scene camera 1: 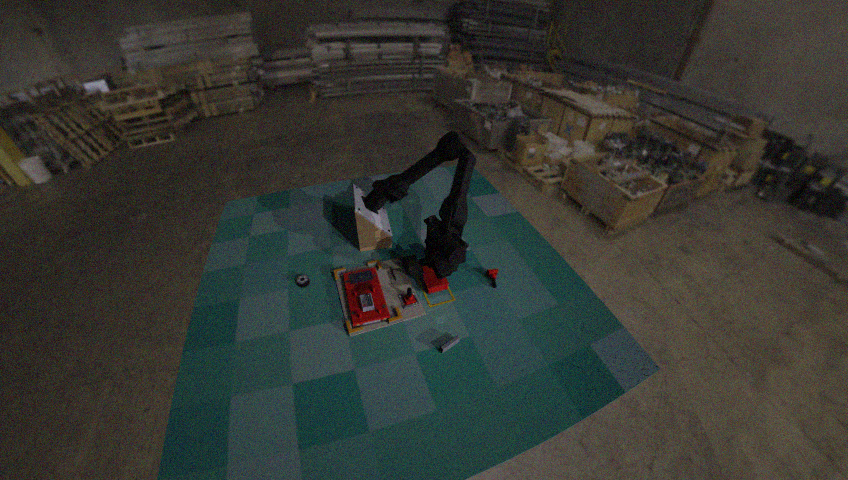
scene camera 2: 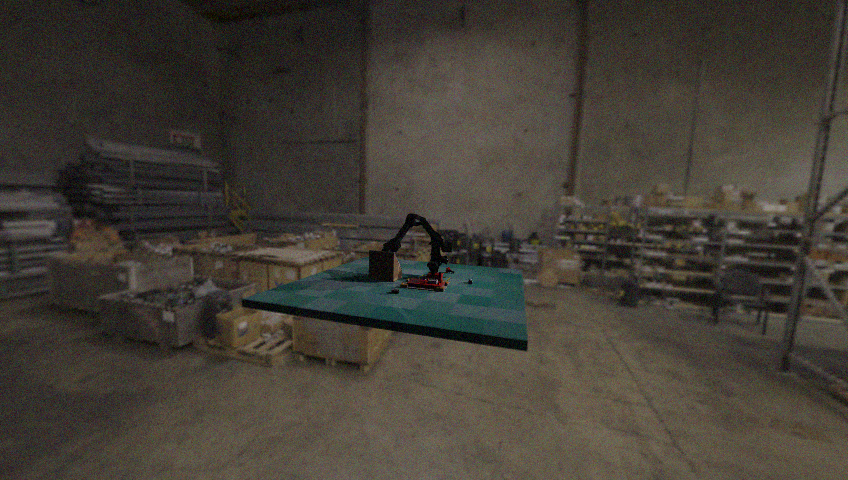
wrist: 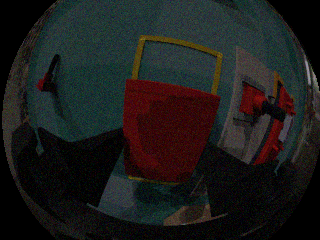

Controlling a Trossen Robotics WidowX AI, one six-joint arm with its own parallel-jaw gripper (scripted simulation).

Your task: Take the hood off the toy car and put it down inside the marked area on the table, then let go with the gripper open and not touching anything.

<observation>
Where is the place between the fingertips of my gripper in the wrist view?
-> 164, 138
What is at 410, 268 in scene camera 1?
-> My gripper.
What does my gripper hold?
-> A red hood.
</observation>
